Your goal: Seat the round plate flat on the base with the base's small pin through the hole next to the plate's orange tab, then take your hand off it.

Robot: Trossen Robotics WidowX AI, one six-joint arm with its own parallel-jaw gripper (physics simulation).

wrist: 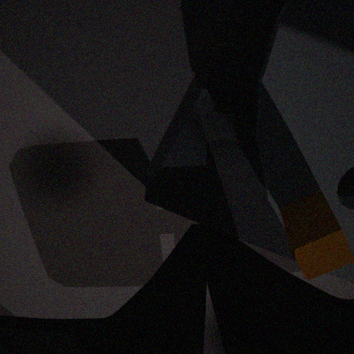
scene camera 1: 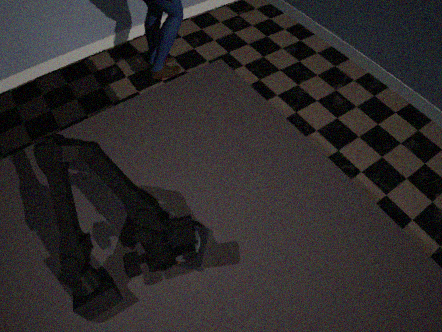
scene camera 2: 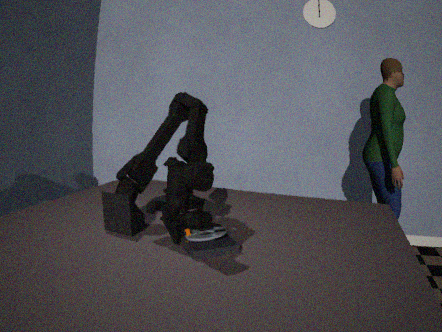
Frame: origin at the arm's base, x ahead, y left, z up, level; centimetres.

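Seen in the pictures: gripper, fingertip midpoint: (scene camera 1: 166,268) (scene camera 2: 176,243); arm's base, origin of the base link: (scene camera 1: 90,291) (scene camera 2: 122,202).
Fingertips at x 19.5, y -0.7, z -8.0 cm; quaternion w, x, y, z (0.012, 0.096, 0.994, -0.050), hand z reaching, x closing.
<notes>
Offsets run from my fingertips to a thing's top centre. Level surfaces: height alone.
The grey round plate {dx +6.8, dy +3.6, dz +4.8 cm} (scene camera 1: 198,241) (scene camera 2: 212,236) (wrist: 320,125) lies on or over the dark base {dx +7.5, dy +3.6, dz +3.2 cm} (scene camera 2: 220,247); the arm covers much of both. In scene camera 2 the plate looks slightly tilted, but its seating is unclear. Its orange tab {dx +2.5, dy +1.9, dz +4.4 cm} (scene camera 2: 188,232) (wrist: 324,255) points toward the gripper side. Part of a dark round hole (wrist: 347,187) shows near the tab in the wrist view. The pin cannot be made out. My gripper (scene camera 2: 176,241) (wrist: 202,234) is shut and empty, low beside the base, close to the tab. Its fingertips are hidden in scene camera 1.
The black arm (scene camera 1: 145,215) (scene camera 2: 192,135) rises from its mount (scene camera 2: 120,212) and folds down over the plate. Its shadows fall across the brown table top {dz -0.6 cm} (scene camera 1: 280,200) (scene camera 2: 310,260). A person (scene camera 1: 162,35) (scene camera 2: 387,125) stands beyond the table, near the wall.
</notes>
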